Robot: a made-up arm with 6 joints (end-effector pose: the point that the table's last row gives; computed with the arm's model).
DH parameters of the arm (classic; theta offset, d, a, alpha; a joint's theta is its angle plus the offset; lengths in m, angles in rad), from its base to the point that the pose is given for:
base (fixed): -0.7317 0 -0.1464 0
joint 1: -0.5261 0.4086 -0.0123 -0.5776
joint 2: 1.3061 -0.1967 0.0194 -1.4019
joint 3: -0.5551 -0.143 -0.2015 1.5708
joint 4: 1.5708 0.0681 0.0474 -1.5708
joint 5: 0 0.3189 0.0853 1.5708
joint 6: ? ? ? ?
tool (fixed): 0.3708 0.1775 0 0
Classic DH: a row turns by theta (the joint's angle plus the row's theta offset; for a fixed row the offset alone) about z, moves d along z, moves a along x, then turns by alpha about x.
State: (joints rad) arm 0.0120 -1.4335 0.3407 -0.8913 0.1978 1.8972
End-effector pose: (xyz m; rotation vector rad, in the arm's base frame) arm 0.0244 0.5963 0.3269 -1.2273 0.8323 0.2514
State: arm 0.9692 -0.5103 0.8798 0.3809 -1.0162 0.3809
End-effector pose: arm -0.1646 -0.2368 0.9692 -0.0347 0.4336 1.3763
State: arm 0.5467 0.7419 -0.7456 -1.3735 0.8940 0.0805
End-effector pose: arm -0.3733 0.1792 0.4669 -1.0425 0.5105 0.3765
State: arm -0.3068 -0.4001 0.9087 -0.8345 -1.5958 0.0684
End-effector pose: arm -0.3132 0.3059 0.8820 0.1076 0.3430 -1.2206
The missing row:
joint 6: -1.5302 0.1881 -0.0314 -1.07
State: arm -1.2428 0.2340 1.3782 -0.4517 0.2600 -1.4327
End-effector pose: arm 0.0801 0.0229 0.5400 -0.5918 2.7987 -0.8571
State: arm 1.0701 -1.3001 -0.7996 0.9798 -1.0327 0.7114
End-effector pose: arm -0.6622 -0.5552 0.2094 -1.3045 -1.2018 1.9111
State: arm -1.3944 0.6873 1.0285 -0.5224 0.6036 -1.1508
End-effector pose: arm 0.0167 0.2428 0.5727 -0.9456 2.1962 -0.6851
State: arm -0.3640 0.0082 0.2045 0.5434 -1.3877 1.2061
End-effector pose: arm -0.8178 -0.2615 0.5509 0.3113 -1.0947 0.8220
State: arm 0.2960 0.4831 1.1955 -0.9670 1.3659 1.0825
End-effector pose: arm -0.4850 0.3084 0.5198 1.1724 -1.3900 -2.0560
